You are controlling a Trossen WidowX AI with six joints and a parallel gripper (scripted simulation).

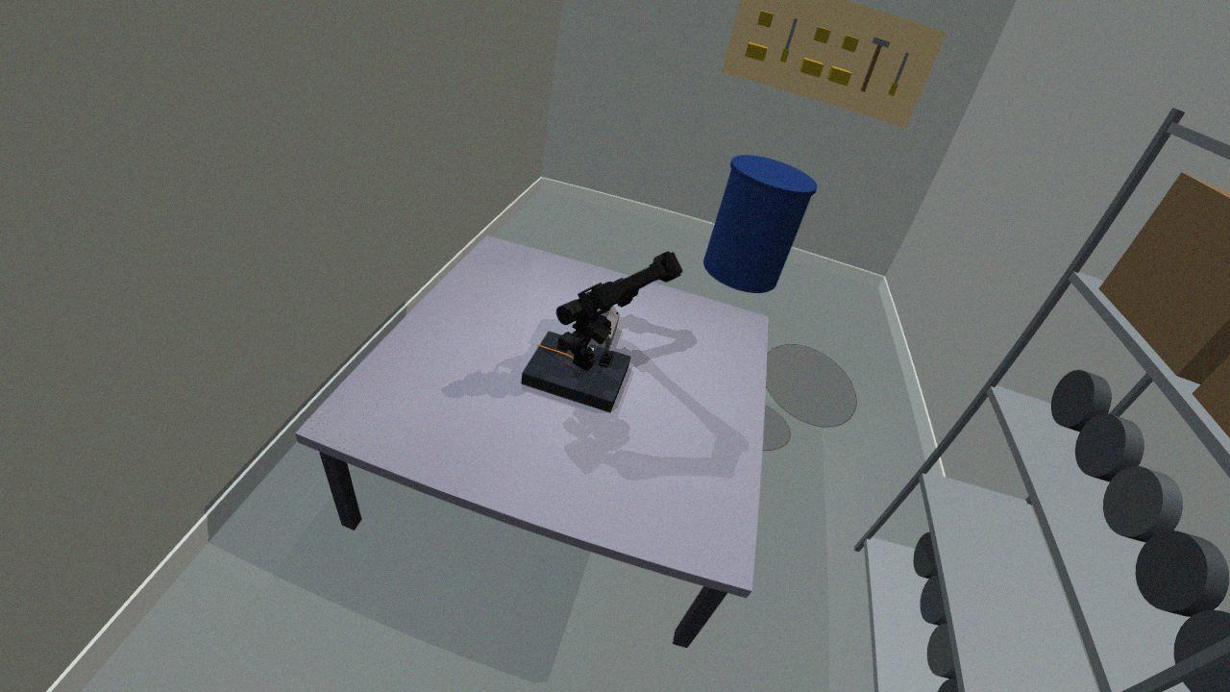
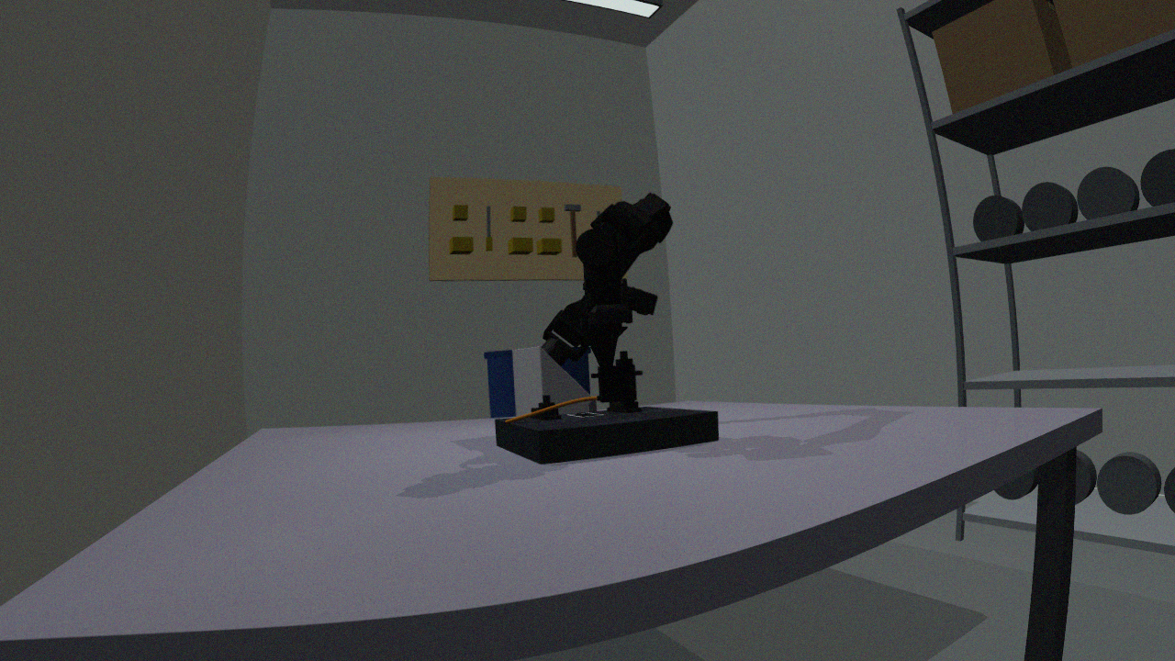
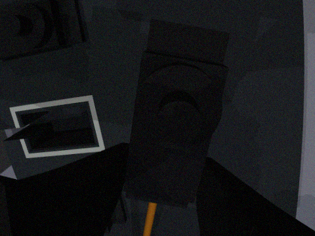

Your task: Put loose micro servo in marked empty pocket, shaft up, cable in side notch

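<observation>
Right now the dark deck is 2 cm ahead of my gripper tip and 10 cm below it.
</observation>
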